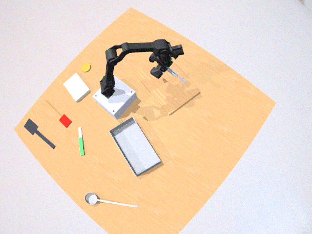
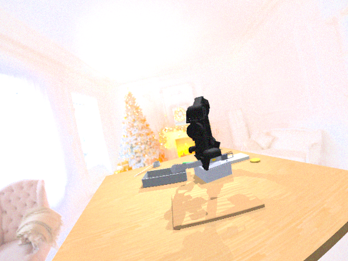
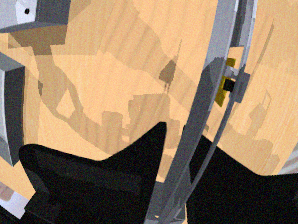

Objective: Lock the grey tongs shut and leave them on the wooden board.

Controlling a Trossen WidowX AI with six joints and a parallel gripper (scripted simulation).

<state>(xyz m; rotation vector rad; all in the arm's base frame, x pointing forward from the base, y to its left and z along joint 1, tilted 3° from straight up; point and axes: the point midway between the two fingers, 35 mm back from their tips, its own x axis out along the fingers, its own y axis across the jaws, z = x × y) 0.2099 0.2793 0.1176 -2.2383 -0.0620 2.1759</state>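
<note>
The yellow slider is 4 cm behind my gripper tip, 4 cm above it and 1 cm to the left of it. Also, from my gripper tip: wooden board: 15 cm below; then yellow disc: 52 cm behind, 23 cm to the right, 15 cm below; then roasting tin: 43 cm to the right, 13 cm below, 11 cm ahead.
</note>
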